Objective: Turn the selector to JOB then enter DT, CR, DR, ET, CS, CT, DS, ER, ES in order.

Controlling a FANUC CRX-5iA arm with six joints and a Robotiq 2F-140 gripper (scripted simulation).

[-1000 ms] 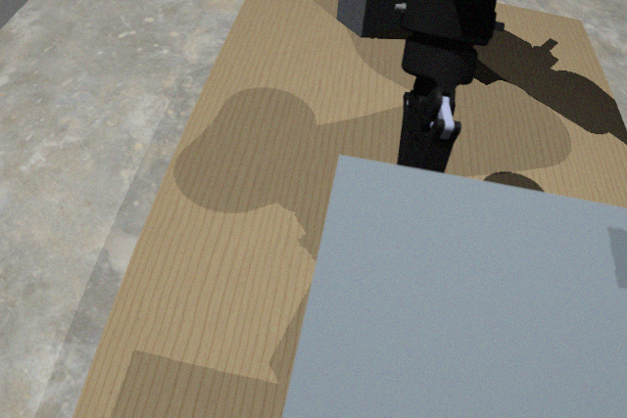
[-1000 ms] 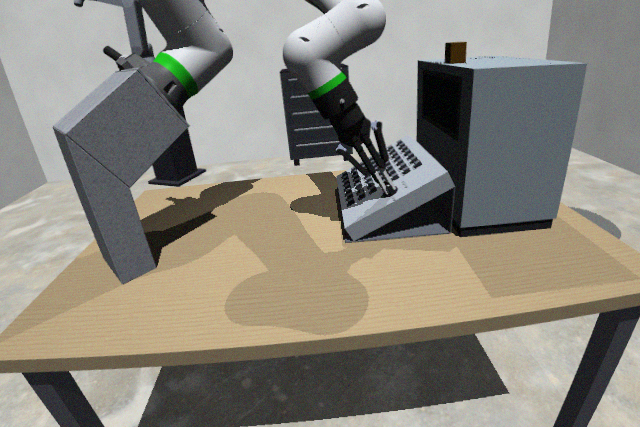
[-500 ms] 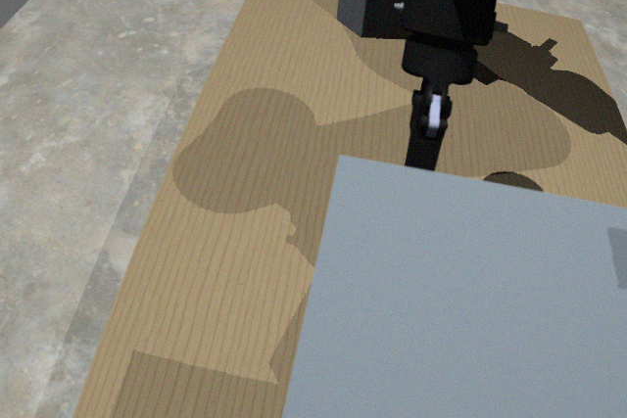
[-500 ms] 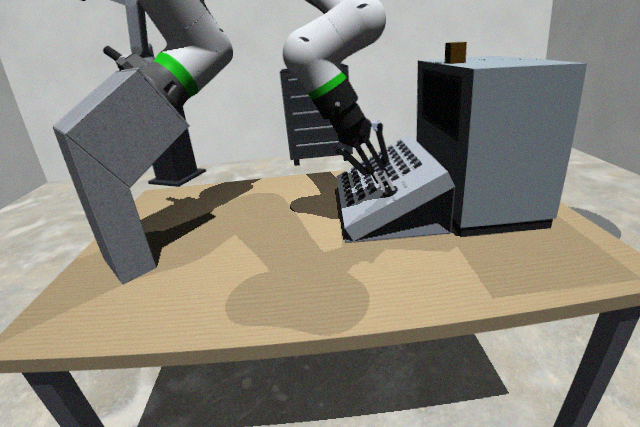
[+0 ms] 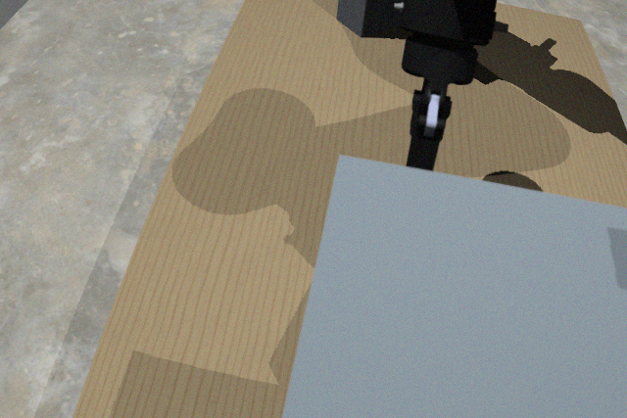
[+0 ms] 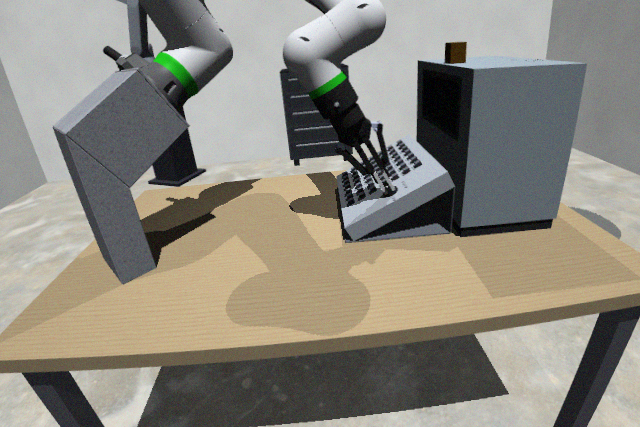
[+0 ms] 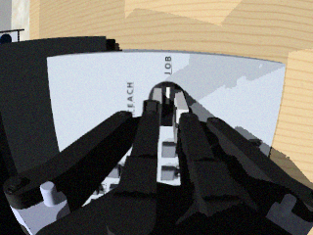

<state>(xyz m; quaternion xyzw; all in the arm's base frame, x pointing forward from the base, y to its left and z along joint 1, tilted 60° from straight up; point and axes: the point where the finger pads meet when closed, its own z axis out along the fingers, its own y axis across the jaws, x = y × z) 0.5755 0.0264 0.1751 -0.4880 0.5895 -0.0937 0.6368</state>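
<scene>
Now: the black selector knob 1 cm ahead of my hand and 2 cm below it. From my hand the other things lie so: sloped keypad 1 cm behind, 12 cm to the left, 7 cm below.
</scene>
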